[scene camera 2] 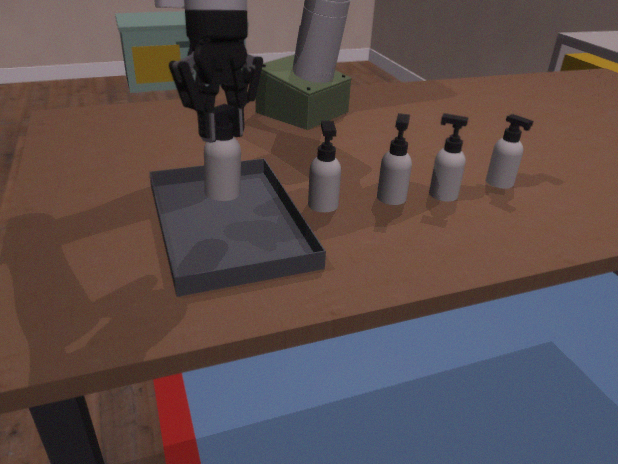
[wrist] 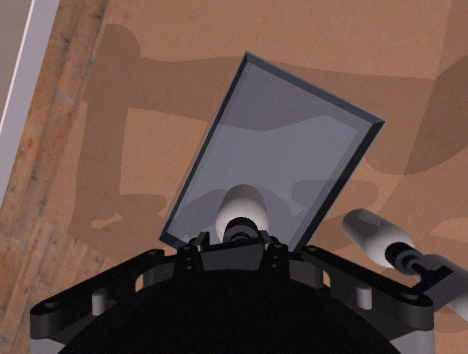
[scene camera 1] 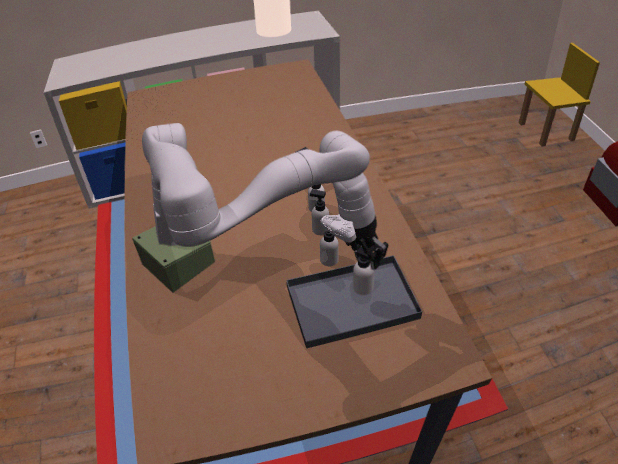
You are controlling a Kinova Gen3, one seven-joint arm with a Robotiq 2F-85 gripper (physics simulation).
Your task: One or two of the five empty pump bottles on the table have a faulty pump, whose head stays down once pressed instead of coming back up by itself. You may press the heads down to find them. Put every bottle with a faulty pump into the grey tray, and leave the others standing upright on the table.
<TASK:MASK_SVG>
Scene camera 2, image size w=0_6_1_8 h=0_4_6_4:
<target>my gripper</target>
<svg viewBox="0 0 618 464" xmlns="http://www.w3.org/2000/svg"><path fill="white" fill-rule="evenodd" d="M185 10L186 35L190 41L188 55L179 61L170 61L169 69L184 107L194 109L197 112L199 135L202 140L209 143L216 142L215 113L212 112L214 111L215 98L219 93L221 85L221 88L225 91L228 105L236 107L235 114L229 116L229 122L233 124L233 137L242 137L245 128L244 107L247 103L253 102L256 99L263 66L263 58L247 54L244 45L244 39L248 36L247 11Z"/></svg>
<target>grey tray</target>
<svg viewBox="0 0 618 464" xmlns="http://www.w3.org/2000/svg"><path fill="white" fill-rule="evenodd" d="M265 158L241 161L240 196L229 201L212 200L205 195L204 165L149 172L153 197L177 297L325 269L326 250Z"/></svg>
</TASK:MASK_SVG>
